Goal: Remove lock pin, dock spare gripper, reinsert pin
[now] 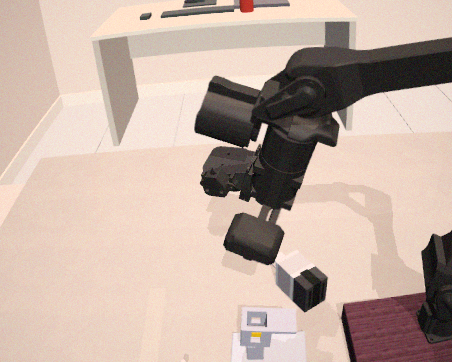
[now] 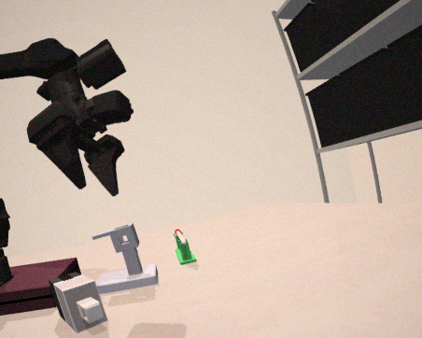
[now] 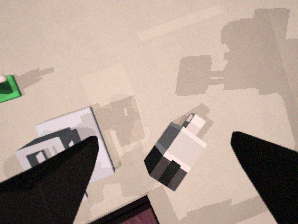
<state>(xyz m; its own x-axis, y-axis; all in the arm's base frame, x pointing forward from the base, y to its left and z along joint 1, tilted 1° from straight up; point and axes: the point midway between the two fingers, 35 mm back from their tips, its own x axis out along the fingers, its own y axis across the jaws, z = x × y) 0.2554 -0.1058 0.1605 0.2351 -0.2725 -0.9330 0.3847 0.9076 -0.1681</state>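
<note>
Now: gripper tip 130 mm above the spare gripper, 60 mm past it and 30 mm to the left of it. The rest, counted from my gripper tip: grey mount: 110 mm to the left, 110 mm below; green bracket: 210 mm to the left, 140 mm below, 120 mm ahead.
</note>
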